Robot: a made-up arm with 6 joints.
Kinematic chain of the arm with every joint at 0, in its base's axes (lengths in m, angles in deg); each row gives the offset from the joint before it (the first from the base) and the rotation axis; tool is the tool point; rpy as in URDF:
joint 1: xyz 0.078 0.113 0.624 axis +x
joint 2: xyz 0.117 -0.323 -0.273 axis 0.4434 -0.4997 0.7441
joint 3: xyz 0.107 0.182 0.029 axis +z
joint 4: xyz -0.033 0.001 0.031 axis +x
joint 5: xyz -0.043 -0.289 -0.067 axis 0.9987 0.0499 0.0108
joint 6: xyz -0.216 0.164 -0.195 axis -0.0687 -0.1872 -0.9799
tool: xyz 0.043 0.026 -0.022 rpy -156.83 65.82 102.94
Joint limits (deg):
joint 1: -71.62..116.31
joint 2: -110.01..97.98
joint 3: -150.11..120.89
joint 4: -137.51..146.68
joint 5: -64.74..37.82
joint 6: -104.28..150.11
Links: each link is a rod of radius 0.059 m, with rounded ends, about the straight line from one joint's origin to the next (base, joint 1, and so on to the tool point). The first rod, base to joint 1, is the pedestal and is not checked.
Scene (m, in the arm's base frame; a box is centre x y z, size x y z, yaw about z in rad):
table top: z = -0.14
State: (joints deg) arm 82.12 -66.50 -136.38 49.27 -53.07 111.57
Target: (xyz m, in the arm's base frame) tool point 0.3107 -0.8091 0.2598
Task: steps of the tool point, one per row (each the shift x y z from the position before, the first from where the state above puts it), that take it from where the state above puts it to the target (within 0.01 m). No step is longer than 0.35 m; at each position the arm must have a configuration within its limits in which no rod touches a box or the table.
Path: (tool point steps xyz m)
1: -0.0232 -0.1319 -0.0527
2: -0.0966 -0.1786 -0.0151
3: -0.1366 -0.2311 0.0337
4: -0.1260 -0.2687 0.1159
5: 0.0628 -0.0302 0.1252
6: 0.1417 0.0023 0.0732
7: 0.1920 -0.0398 0.0338
8: -0.1106 -0.0834 -0.1753
9: -0.0596 -0.1450 -0.1525
10: -0.0066 -0.1808 -0.0985
11: 0.0345 -0.1832 -0.0257
12: 0.0555 -0.1536 0.0491
13: 0.0564 -0.0995 0.1100
14: 0.0446 -0.0324 0.1450

